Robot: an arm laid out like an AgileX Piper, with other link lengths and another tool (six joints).
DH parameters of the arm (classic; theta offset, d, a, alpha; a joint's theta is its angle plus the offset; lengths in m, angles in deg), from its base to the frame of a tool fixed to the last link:
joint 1: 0 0.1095 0 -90
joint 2: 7.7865 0 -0.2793 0
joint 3: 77.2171 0 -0.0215 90
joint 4: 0 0.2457 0 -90
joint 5: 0 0 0 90
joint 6: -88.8 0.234 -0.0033 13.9
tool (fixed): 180 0.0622 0 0
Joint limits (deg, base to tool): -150..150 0..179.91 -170..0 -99.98..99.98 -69.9..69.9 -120..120
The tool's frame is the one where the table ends.
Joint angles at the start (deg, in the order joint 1, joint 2, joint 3, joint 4, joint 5, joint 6): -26.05, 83.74, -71.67, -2.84, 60.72, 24.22
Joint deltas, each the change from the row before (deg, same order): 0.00, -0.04, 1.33, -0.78, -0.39, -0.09; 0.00, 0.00, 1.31, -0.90, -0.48, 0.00; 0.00, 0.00, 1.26, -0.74, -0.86, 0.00; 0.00, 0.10, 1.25, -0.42, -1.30, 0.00; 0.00, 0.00, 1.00, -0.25, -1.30, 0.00; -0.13, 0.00, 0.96, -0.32, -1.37, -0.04; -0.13, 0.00, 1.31, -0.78, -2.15, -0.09; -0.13, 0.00, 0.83, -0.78, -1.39, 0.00; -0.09, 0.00, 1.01, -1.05, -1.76, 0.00; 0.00, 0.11, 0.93, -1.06, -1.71, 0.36; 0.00, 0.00, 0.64, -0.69, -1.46, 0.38; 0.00, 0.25, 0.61, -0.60, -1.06, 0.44
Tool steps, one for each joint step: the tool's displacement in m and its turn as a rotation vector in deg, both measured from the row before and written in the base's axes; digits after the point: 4 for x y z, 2 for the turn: -0.0056, -0.0009, -0.0072, -0.32, 1.17, 0.21; -0.0055, -0.0015, -0.0070, -0.43, 1.13, 0.17; -0.0034, -0.0016, -0.0059, -0.47, 0.68, 0.20; -0.0009, -0.0011, -0.0057, -0.32, 0.22, 0.21; 0.0005, -0.0010, -0.0036, -0.32, -0.17, 0.18; 0.0004, -0.0021, -0.0031, -0.44, -0.23, 0.12; 0.0014, -0.0041, -0.0035, -1.01, -0.41, 0.39; 0.0004, -0.0038, -0.0019, -0.87, -0.18, 0.26; 0.0008, -0.0045, -0.0021, -1.16, -0.24, 0.46; 0.0012, -0.0039, -0.0023, -1.01, -0.27, 0.26; 0.0022, -0.0029, -0.0004, -0.75, -0.57, 0.13; 0.0006, -0.0019, -0.0028, -0.39, -0.07, -0.01
